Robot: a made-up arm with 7 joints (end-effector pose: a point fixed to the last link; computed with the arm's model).
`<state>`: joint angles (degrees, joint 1 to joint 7).
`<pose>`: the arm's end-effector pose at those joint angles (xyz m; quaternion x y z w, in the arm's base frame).
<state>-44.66 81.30 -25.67 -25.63 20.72 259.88 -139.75</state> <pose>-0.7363 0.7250 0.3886 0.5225 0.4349 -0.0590 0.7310</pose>
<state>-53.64 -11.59 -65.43 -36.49 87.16 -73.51 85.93</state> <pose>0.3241 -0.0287 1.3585 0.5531 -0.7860 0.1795 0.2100</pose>
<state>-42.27 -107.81 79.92 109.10 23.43 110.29 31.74</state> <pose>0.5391 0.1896 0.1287 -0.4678 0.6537 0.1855 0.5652</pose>
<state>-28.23 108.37 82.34 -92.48 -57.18 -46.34 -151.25</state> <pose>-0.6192 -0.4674 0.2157 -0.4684 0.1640 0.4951 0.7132</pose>
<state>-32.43 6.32 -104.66 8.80 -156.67 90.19 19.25</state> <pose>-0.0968 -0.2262 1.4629 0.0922 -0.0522 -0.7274 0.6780</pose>
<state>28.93 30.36 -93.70 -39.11 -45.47 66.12 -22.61</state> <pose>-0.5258 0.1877 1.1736 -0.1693 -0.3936 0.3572 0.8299</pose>
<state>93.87 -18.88 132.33 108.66 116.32 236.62 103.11</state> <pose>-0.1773 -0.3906 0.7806 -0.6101 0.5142 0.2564 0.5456</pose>
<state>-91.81 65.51 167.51 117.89 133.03 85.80 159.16</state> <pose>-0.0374 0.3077 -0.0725 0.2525 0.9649 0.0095 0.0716</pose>
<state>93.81 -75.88 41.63 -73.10 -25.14 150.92 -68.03</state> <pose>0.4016 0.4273 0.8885 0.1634 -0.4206 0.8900 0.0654</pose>
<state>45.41 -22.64 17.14 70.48 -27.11 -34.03 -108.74</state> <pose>0.5458 0.6565 0.7981 0.1280 0.9276 -0.3491 0.0351</pose>
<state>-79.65 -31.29 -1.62 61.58 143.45 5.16 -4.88</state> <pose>0.2269 -0.9228 0.7025 -0.2113 0.2499 -0.6489 0.6869</pose>
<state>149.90 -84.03 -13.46 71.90 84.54 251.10 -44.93</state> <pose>-0.5057 0.3919 -0.1641 -0.1708 0.0878 -0.9570 0.2174</pose>
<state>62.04 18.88 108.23 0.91 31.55 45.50 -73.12</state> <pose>-0.1082 -0.3258 1.4606 0.4285 -0.2658 -0.4092 0.7605</pose>
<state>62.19 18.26 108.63 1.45 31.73 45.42 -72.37</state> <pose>-0.1088 -0.3146 1.4636 0.4250 -0.2721 -0.3974 0.7664</pose>
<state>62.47 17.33 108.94 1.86 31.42 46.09 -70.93</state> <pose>-0.1026 -0.2984 1.4681 0.4124 -0.2759 -0.3855 0.7780</pose>
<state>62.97 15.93 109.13 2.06 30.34 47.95 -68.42</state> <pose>-0.0861 -0.2742 1.4743 0.3856 -0.2749 -0.3726 0.7981</pose>
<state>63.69 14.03 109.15 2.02 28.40 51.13 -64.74</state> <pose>-0.0589 -0.2412 1.4815 0.3434 -0.2669 -0.3582 0.8261</pose>
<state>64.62 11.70 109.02 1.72 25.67 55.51 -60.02</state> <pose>-0.0223 -0.2005 1.4876 0.2882 -0.2495 -0.3411 0.8593</pose>
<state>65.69 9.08 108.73 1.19 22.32 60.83 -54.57</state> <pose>0.0202 -0.1543 1.4906 0.2247 -0.2210 -0.3216 0.8929</pose>
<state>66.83 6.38 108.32 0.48 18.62 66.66 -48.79</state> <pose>0.0644 -0.1068 1.4891 0.1599 -0.1820 -0.3004 0.9225</pose>
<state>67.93 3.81 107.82 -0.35 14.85 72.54 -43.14</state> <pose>0.1061 -0.0620 1.4835 0.1006 -0.1357 -0.2802 0.9450</pose>
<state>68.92 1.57 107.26 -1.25 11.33 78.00 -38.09</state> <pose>0.1426 -0.0237 1.4749 0.0519 -0.0871 -0.2636 0.9593</pose>
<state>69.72 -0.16 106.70 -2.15 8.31 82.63 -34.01</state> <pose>0.1719 0.0048 1.4655 0.0163 -0.0421 -0.2526 0.9665</pose>
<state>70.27 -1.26 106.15 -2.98 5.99 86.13 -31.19</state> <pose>0.1932 0.0217 1.4573 -0.0061 -0.0058 -0.2485 0.9686</pose>
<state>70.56 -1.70 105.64 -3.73 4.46 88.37 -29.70</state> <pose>0.2071 0.0269 1.4515 -0.0171 0.0195 -0.2509 0.9677</pose>
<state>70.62 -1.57 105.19 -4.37 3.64 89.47 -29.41</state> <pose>0.2148 0.0221 1.4485 -0.0196 0.0340 -0.2587 0.9652</pose>
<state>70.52 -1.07 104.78 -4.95 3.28 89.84 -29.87</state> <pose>0.2186 0.0110 1.4471 -0.0172 0.0417 -0.2698 0.9619</pose>
